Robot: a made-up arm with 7 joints. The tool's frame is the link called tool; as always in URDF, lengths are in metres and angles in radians.
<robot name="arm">
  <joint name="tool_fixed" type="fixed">
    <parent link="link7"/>
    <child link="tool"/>
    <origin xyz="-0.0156 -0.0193 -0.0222" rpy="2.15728 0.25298 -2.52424"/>
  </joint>
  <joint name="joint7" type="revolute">
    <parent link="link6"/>
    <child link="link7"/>
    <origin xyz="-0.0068 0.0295 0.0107" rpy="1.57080 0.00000 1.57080"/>
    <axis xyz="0 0 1"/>
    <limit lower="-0.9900" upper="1.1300" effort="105" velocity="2.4"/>
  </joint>
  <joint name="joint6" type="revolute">
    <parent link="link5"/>
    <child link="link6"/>
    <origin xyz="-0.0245 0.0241 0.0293" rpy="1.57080 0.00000 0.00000"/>
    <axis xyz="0 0 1"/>
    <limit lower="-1.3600" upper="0.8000" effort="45" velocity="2.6"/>
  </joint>
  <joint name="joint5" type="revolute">
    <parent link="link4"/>
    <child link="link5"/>
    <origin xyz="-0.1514 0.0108 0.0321" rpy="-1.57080 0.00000 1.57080"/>
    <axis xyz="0 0 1"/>
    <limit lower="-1.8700" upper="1.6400" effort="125" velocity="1.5"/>
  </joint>
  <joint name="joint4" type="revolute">
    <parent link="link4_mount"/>
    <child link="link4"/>
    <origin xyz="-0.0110 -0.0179 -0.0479" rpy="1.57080 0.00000 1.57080"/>
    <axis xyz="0 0 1"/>
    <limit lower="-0.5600" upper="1.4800" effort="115" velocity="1.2"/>
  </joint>
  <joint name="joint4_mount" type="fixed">
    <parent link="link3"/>
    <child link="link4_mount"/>
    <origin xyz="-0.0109 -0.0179 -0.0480" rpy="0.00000 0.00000 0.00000"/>
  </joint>
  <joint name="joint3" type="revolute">
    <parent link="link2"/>
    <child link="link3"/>
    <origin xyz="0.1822 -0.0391 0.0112" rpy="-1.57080 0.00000 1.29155"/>
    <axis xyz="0 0 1"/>
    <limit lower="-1.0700" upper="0.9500" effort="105" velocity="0.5"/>
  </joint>
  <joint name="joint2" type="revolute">
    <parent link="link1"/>
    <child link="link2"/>
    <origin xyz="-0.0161 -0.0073 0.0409" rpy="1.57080 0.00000 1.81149"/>
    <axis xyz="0 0 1"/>
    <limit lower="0.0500" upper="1.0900" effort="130" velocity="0.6"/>
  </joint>
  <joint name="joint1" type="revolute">
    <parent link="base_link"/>
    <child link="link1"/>
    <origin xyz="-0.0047 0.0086 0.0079" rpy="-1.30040 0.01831 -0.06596"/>
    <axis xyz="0 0 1"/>
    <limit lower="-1.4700" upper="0.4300" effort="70" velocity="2.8"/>
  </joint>
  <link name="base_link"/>
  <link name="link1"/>
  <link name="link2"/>
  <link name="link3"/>
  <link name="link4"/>
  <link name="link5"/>
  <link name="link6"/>
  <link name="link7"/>
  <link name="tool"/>
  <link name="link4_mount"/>
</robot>
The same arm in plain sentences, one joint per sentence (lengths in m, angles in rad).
The arm has seven revolute joints in a row. What follows holds with every joint at zero, and every direction is one of the base frame's. Joint 1 sits 0.0047 m along -x and 0.0086 m along +y and 0.0079 m along +z from the base frame's origin and rotates about the direction (0.068403, 0.961235, 0.26711), from -1.47 to 0.43 rad. Joint 2 sits 0.0133 m along -x and 0.0384 m along +y and 0.0183 m along +z from joint 1 and rotates about the direction (0.968889, -0.0002, -0.247497), from 0.05 to 1.09 rad. Joint 3 sits 0.0352 m along -x and 0.0126 m along +y and 0.1829 m along -z from joint 2 and rotates about the direction (0.247497, -0.0001, 0.968889), from -1.07 to 0.95 rad. Joint 4 sits 0.011 m along +x and 0.0219 m along -y and 0.1018 m along -z from joint 3 and rotates about the direction (0.0002, 1, 0), from -0.56 to 1.48 rad. Joint 5 sits 0.1494 m along +x and 0.0321 m along +y and 0.027 m along -z from joint 4 and rotates about the direction (0.968889, -0.0002, -0.247497), from -1.87 to 1.64 rad. Joint 6 sits 0.0223 m along +x and 0.0241 m along -y and 0.031 m along -z from joint 5 and rotates about the direction (0.0002, 1, 0), from -1.36 to 0.8 rad. Joint 7 sits 0.0269 m along +x and 0.0107 m along +y and 0.0139 m along -z from joint 6 and rotates about the direction (0.247497, -0.0001, 0.968889), from -0.99 to 1.13 rad. The tool frame, which is the frame that the pose is given for, sits 0.0206 m along -x and 0.0193 m along -y and 0.0176 m along -z from joint 7; its axes are the base frame's turned by roll 2.0134, pitch 0.0472 and yaw -2.5461 rad (as in URDF: about the fixed x, then y, then z).
